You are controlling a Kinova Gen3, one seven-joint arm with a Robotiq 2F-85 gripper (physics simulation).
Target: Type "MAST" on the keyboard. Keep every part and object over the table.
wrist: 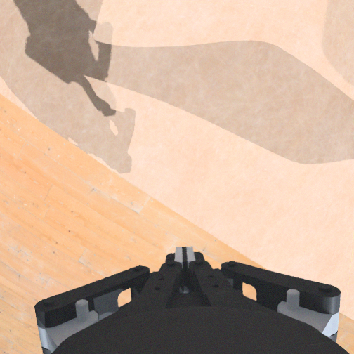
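My gripper [184, 258] is shut, its two fingertips together with nothing between them, at the lower middle of the wrist view. It hangs above the line where the pale table top [200, 185] meets the wooden floor. The keyboard named in the task does not show in this view.
The wooden floor [50, 215] fills the lower left, beyond the diagonal edge of the pale table top. Shadows of the arm and gripper fall on the table top at the upper left, and a broad shadow stretches to the right.
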